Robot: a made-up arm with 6 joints.
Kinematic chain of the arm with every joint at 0, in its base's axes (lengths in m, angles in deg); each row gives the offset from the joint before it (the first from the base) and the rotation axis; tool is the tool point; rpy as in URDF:
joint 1: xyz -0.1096 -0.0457 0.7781 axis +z
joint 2: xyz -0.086 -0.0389 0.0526 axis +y
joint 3: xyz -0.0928 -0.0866 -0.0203 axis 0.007 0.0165 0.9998
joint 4: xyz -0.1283 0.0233 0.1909 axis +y
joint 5: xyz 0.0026 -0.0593 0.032 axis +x
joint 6: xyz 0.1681 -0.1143 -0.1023 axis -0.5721 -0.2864 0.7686
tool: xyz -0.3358 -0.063 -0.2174 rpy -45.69 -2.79 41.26
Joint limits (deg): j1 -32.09..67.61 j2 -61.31..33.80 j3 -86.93..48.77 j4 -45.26..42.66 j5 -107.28..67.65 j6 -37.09..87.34
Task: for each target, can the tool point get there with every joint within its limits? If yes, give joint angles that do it. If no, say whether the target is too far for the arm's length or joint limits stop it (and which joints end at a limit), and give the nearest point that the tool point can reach.
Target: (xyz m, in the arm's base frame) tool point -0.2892 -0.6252 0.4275
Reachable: yes | joints 27.26 -38.70 -38.82 27.42 5.86 65.22
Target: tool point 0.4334 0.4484 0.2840
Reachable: no: joint limits stop it (at a limit: joint 1, joint 2, joint 3, joint 4) | nearest point 0.0493 0.2003 0.5078 | short by 0.509 m
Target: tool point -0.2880 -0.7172 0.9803
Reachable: yes | joints 1.35 -18.47 28.22 23.29 -36.19 24.60
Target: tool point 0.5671 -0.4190 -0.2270
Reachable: no: too far | nearest point 0.2260 -0.3701 0.3133 | short by 0.641 m
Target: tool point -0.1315 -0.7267 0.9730
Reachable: yes | joints 5.76 7.28 26.11 -0.18 -32.15 33.71
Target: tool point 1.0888 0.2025 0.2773
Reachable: no: too far | nearest point 0.4490 -0.0284 0.6849 | short by 0.793 m
